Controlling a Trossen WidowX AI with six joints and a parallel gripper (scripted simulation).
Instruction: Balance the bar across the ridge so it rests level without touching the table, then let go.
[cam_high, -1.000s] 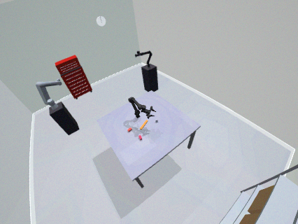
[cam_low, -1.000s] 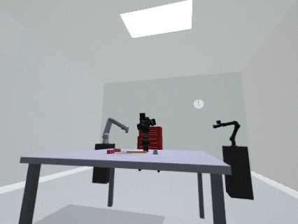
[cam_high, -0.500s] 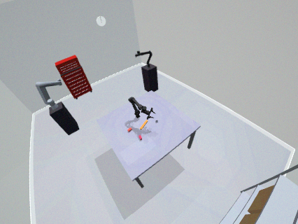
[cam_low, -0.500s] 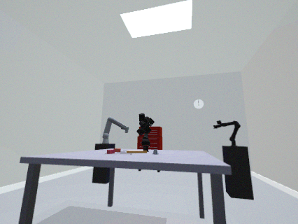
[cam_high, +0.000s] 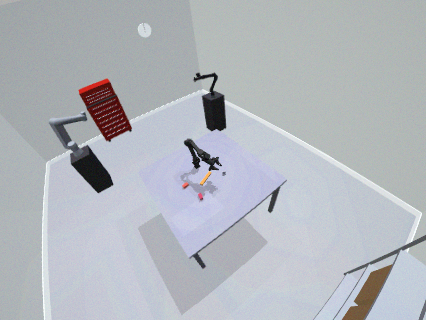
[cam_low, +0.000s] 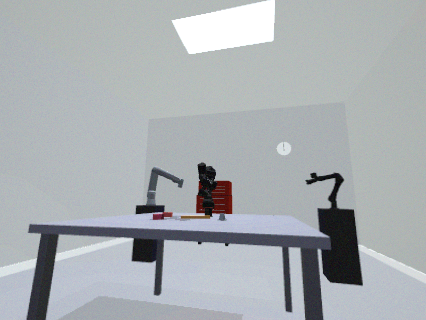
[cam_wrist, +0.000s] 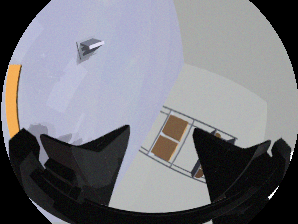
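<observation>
The orange bar lies 180 mm below my gripper tip, 130 mm to the right of it and 130 mm behind it.
</observation>
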